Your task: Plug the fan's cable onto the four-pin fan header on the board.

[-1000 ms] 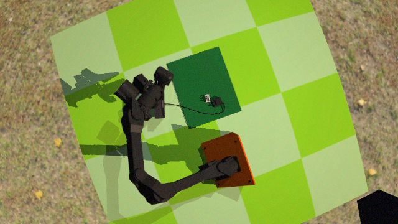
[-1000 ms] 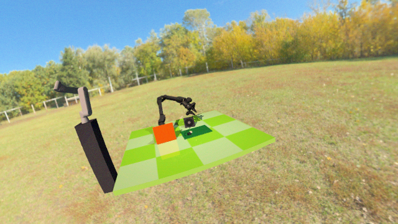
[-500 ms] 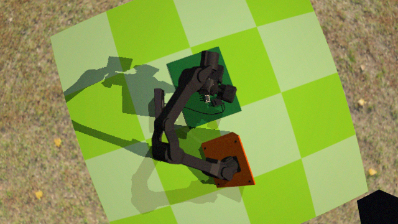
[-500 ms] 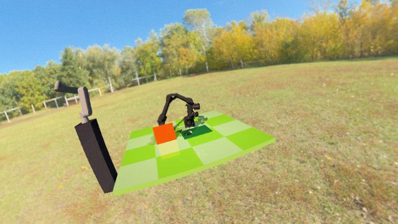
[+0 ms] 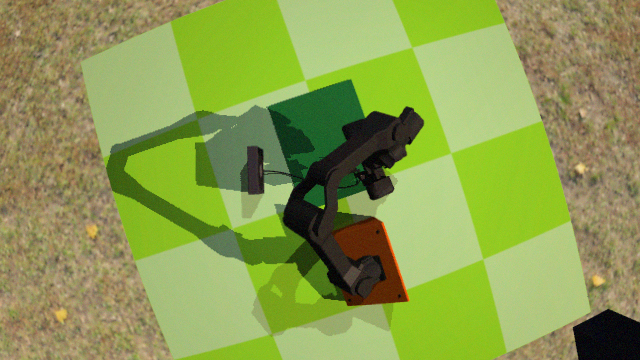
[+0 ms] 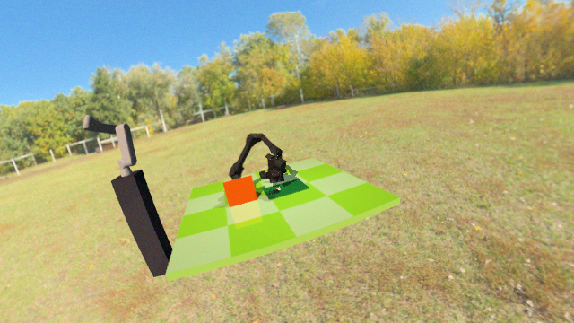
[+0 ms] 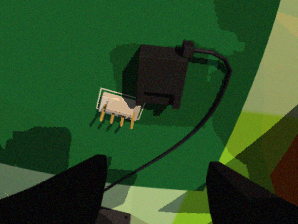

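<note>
Now: the black fan plug 10 mm to the left of my gripper tip and 80 mm below it. The rest, counted from my gripper tip: black fan 60 mm ahead, 230 mm to the left, 40 mm below; then light-coloured header 30 mm ahead, 40 mm to the left, 100 mm below; then board 80 mm ahead, 40 mm to the left, 110 mm below.
</note>
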